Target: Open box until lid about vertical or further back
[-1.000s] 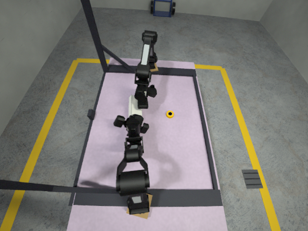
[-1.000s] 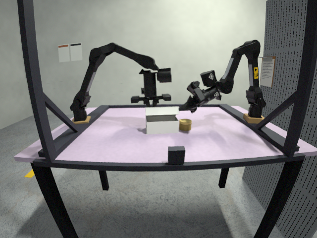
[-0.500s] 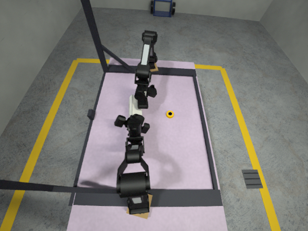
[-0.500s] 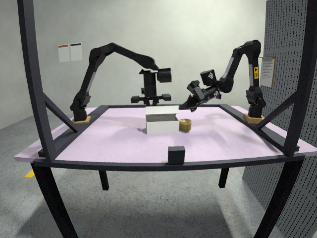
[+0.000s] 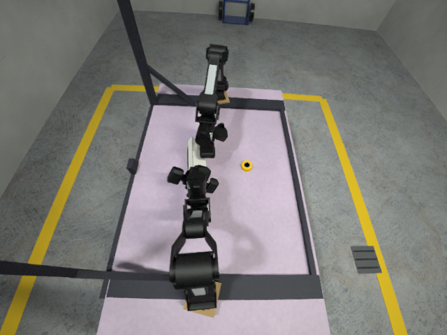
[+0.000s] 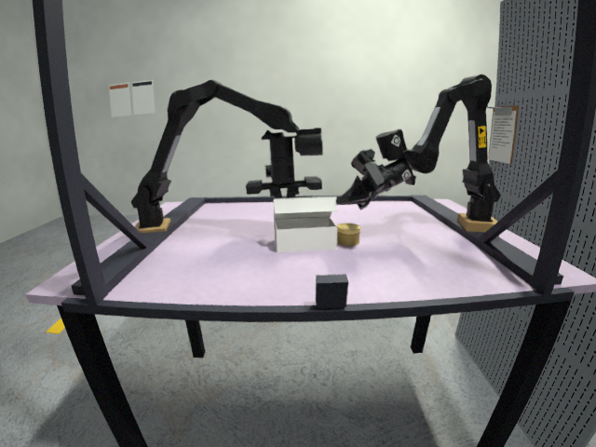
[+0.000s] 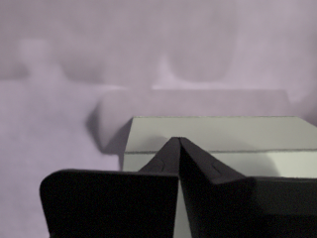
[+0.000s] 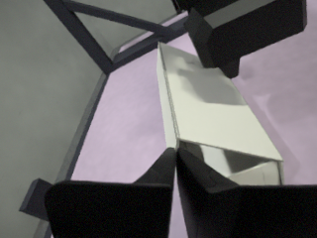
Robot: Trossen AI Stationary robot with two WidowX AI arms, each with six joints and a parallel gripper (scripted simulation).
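Right now my right hand is 100 mm to the right of the white box and 50 mm above it.
Now: left hand 5 cm past the white box, 5 cm to the left of it and 2 cm above it.
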